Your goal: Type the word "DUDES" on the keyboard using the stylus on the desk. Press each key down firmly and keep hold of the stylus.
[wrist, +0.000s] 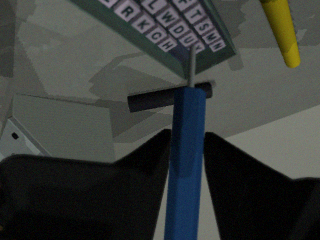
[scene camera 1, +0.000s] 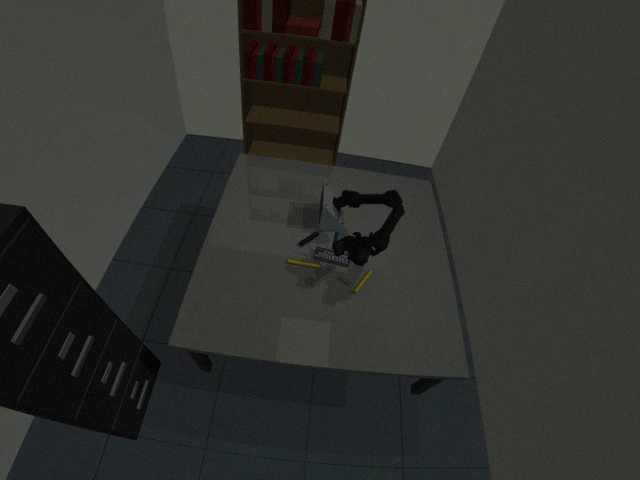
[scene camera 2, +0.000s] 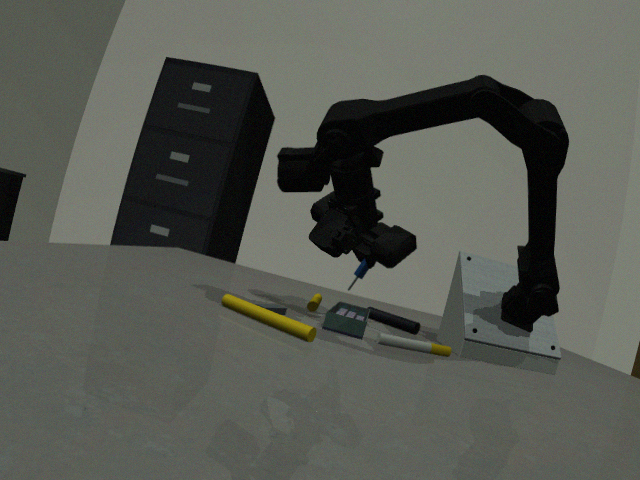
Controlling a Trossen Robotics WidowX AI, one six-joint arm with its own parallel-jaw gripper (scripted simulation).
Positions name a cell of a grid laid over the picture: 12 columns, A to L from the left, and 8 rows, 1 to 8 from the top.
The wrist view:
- my gripper: H5
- black cylinder: G4
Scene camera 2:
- my gripper: G5
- long yellow cylinder: F6
